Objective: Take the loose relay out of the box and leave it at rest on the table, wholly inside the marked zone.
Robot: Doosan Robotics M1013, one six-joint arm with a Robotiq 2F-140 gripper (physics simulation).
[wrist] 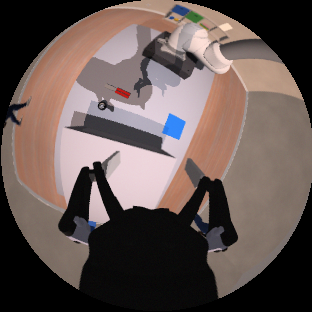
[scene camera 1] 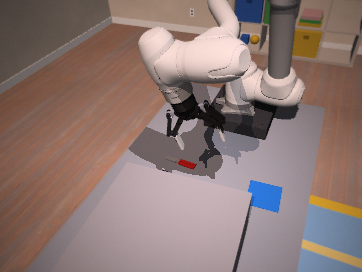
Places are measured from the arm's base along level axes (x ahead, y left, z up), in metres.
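Where they show: gripper, fingertip midpoint: (wrist: 152,160) (scene camera 1: 203,142); arm's base, origin of the base link: (wrist: 174,48) (scene camera 1: 239,105).
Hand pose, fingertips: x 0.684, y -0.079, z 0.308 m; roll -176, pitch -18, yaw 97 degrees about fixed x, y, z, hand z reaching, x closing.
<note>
Things, the pixels of their top centre, and the offset from my fingertips. Level surfaces: height alone.
- box, middle of its top: (scene camera 1: 159,232) (wrist: 110,195) 0.099 m right, 0.258 m ahead, 0.178 m down
- marked zone, middle of its top: (scene camera 1: 263,195) (wrist: 174,126) 0.243 m left, 0.125 m back, 0.380 m down
- table, its level: 0.381 m down
- red-handled tool, middle of its top: (scene camera 1: 180,160) (wrist: 116,89) 0.163 m right, 0.254 m back, 0.369 m down
- small round black object, middle of its top: (wrist: 101,105) 0.221 m right, 0.150 m back, 0.362 m down
The box (scene camera 1: 175,215) (wrist: 140,185) is large and pale grey, and its dark open side faces the robot's base in the wrist view. The loose relay does not show in either view; the inside of the box is hidden in the scene view and dark in the wrist view. The marked zone (scene camera 1: 266,196) (wrist: 174,126) is a flat blue square on the table (scene camera 1: 300,150), beside the box's right front corner. My gripper (scene camera 1: 201,139) (wrist: 152,160) is open and empty, above the table on the base side of the box.
A red-handled tool (scene camera 1: 187,164) (wrist: 122,93) lies on the table before the box's open side, in the arm's shadow. A small round black object (wrist: 102,105) stands between it and the box. The robot's black base (scene camera 1: 255,122) (wrist: 167,57) is at the back.
</note>
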